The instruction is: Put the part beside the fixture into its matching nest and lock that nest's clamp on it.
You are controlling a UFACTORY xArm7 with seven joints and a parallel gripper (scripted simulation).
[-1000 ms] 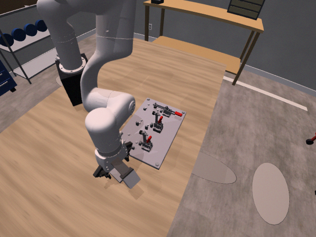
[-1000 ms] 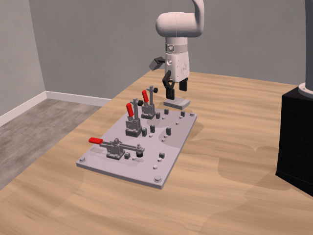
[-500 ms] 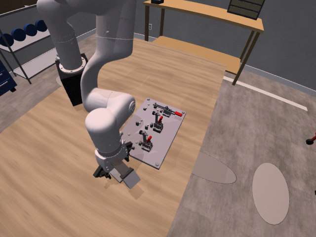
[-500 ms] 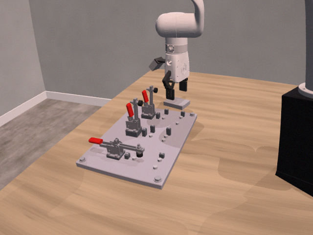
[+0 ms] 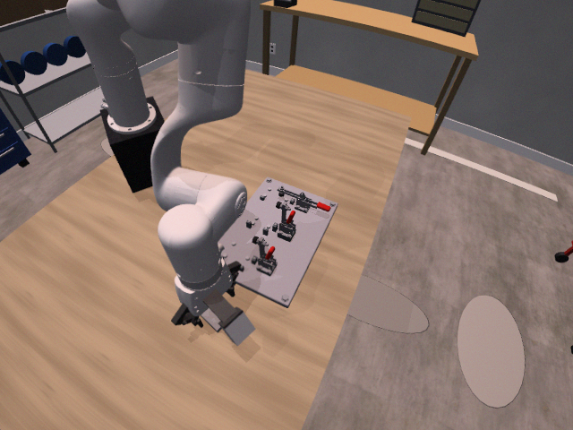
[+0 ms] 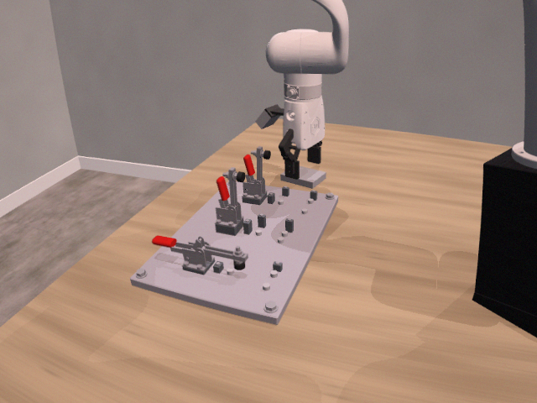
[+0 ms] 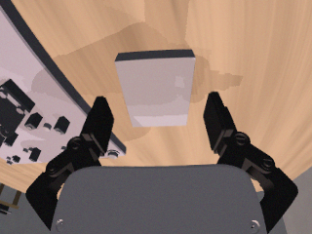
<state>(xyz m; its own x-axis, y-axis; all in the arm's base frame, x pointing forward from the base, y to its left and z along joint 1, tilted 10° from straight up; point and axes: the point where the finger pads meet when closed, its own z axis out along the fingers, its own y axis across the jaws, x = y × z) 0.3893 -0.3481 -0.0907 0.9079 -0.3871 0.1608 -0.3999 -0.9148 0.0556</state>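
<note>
My gripper is now 2 cm above the grey part. Also, from my hand: grey fixture plate: 25 cm to the left, 7 cm ahead, 2 cm below; then clamp: 24 cm to the left, 9 cm ahead, 3 cm above.
</note>
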